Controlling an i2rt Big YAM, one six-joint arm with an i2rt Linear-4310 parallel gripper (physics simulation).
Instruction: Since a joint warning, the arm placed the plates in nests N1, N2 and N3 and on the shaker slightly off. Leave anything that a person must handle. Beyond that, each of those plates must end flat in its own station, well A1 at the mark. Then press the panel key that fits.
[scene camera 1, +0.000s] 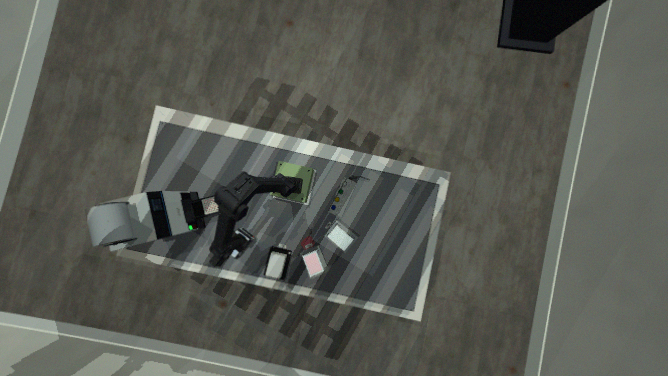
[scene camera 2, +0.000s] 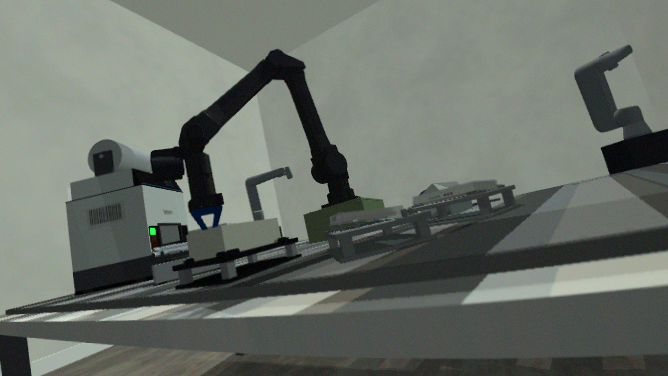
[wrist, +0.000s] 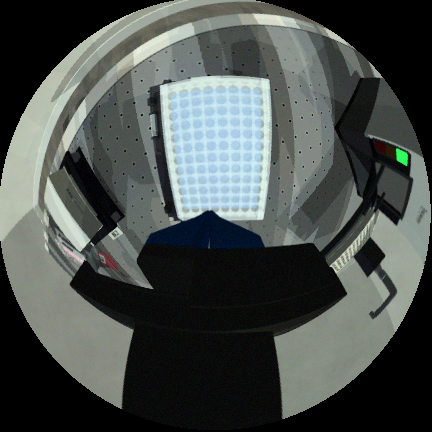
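Note:
My gripper (scene camera 2: 207, 227) (wrist: 209, 216) is shut and empty, its blue fingertips above the near end of a blue-welled plate (wrist: 220, 145). This plate lies on a dark station, whose edge shows along its left side; my arm hides part of it in scene camera 1. A deep white plate (scene camera 1: 276, 263) (scene camera 2: 240, 236) sits on a black raised nest; an N2 label (wrist: 116, 233) shows beside that nest. A pink plate (scene camera 1: 313, 262) (scene camera 2: 367, 215) and a pale plate (scene camera 1: 341, 236) sit on nests to the right. Green (scene camera 1: 341, 191), yellow (scene camera 1: 337, 199) and blue (scene camera 1: 333, 207) keys show on the panel.
A tall instrument (scene camera 1: 172, 215) (scene camera 2: 110, 235) with a lit green light (scene camera 2: 153, 231) (wrist: 402, 156) stands at the left. A small welled plate (scene camera 1: 210, 205) lies at its front. A red tag (scene camera 1: 307, 242) lies by the pink plate. My arm stands on a green base (scene camera 1: 285, 172) (scene camera 2: 370, 204).

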